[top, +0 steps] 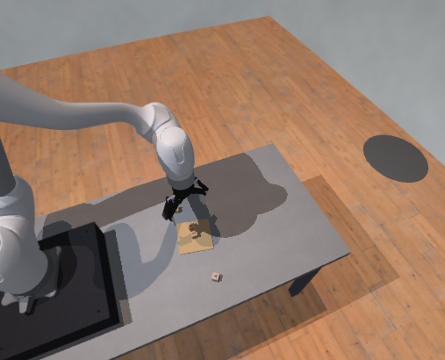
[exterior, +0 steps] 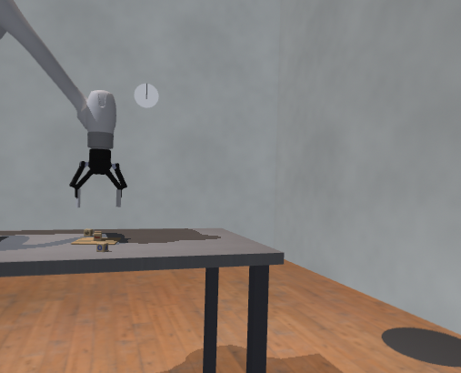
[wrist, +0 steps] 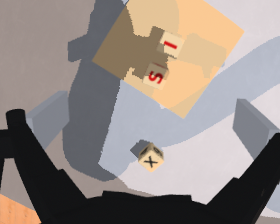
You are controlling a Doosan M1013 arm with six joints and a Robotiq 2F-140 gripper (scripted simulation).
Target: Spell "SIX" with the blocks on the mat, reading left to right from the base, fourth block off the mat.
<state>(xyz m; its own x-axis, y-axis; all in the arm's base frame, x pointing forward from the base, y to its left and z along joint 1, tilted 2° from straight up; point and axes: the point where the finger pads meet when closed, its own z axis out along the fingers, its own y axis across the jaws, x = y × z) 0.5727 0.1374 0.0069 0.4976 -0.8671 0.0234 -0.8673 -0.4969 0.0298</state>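
The block lies 11 cm below my hand, 9 cm to the left of it and 5 cm behind it. Also, from my hand: tan mat 12 cm below, 5 cm to the right, 1 cm ahead.
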